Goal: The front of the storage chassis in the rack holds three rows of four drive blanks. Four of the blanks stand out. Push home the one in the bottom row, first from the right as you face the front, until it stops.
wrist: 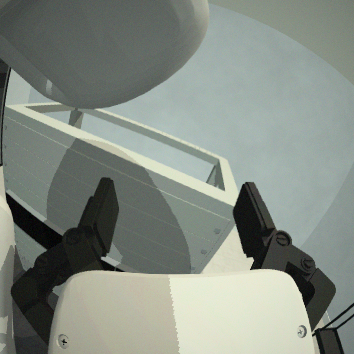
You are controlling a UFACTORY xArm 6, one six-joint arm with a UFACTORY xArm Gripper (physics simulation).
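Frame: origin at the arm's base, x ahead, y left, z up, level; metres.
Where they show: gripper, fingertip midpoint: (177,195).
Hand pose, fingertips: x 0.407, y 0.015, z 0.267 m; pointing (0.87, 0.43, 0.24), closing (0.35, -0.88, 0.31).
Note:
Things, the pixels of their top centre, and the offset from my fingertips. "*": a spot on its surface instead.
- rack at its top centre: (122,129) dx +0.223, dy +0.195, dz -0.038 m
- black strip at a spot on its surface: (32,217) * dx +0.054, dy +0.274, dz -0.245 m
My gripper (177,195) is open and empty in the wrist view, its two black fingers wide apart. Beyond the fingers stands what appears to be the rack (30,155), seen slanted, with a grey-green panelled side and a pale open frame along its top. The right finger overlaps the near corner of that frame in the view; the gap between them cannot be told. The chassis front, its rows and the drive blanks, including the bottom-row one at the right, do not show.
A large rounded grey arm part (115,50) fills the upper left. A black strip (32,217) runs below the panelled side. A dark edge shows at the far left. A small black block (330,341) with thin cables is at the lower right. A pale blue-grey wall lies behind.

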